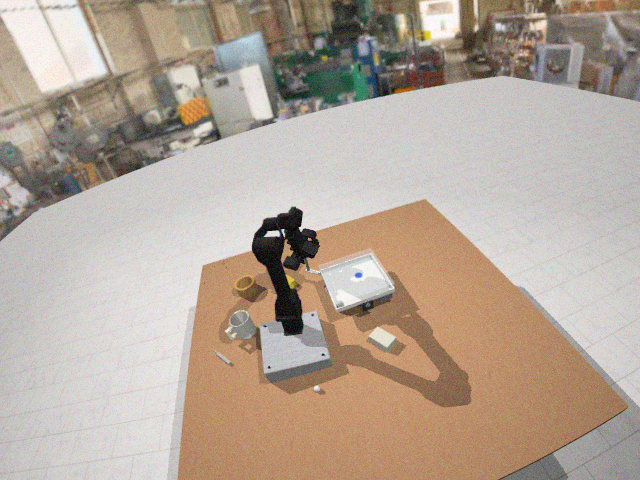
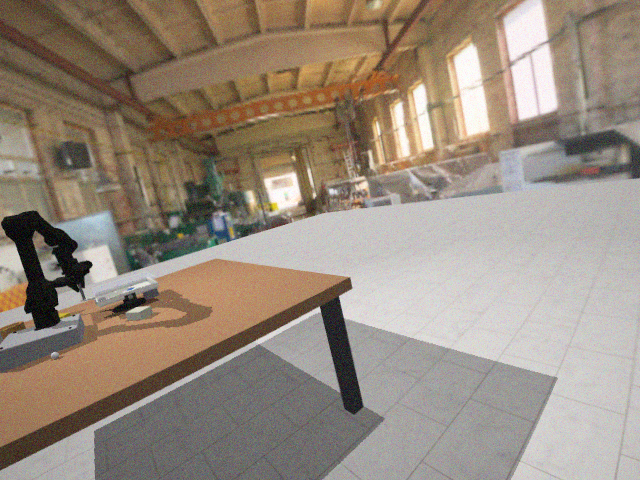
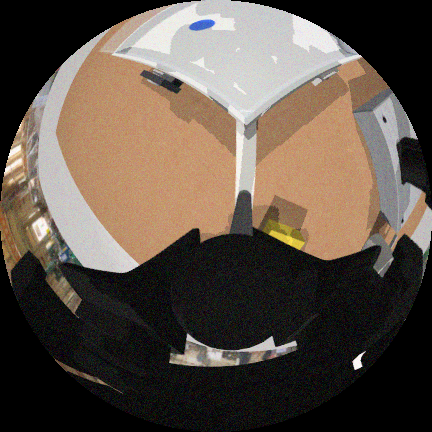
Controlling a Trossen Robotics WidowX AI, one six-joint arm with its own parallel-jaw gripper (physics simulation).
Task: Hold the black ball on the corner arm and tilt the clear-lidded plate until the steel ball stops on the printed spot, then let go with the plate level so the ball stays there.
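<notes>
The clear-lidded plate stands on a dark mount above the table; its exact tilt is hard to tell. The blue printed spot is bare. The grey steel ball shows at the plate's corner nearest the arm base, well away from the spot. A pale corner arm runs from another corner to the black ball. My gripper is shut on the black ball, with fingers on both sides.
A pale block lies near the plate. A yellow block lies below the gripper. An orange bowl, a grey mug and a white stick are left of the grey base; a small white ball is before it.
</notes>
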